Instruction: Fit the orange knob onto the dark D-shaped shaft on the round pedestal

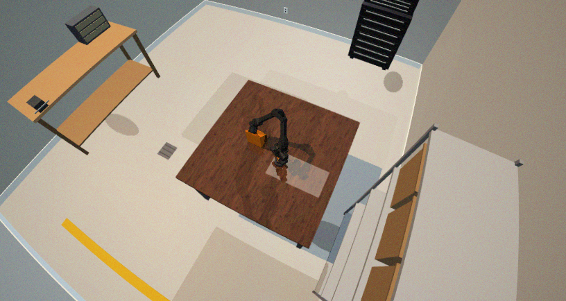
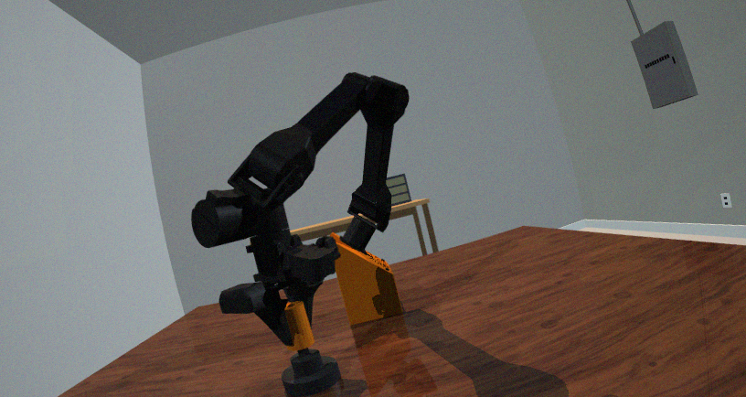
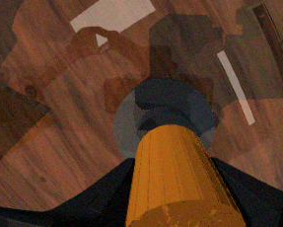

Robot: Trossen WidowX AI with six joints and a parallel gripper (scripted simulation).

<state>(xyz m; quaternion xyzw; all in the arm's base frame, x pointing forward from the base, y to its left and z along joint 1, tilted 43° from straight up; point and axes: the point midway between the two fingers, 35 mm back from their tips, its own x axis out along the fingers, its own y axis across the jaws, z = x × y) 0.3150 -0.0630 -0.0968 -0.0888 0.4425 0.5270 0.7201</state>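
The orange knob lies 20 mm above my gripper tip. The rest, counted from my gripper tip: dark pedestal 40 mm below.
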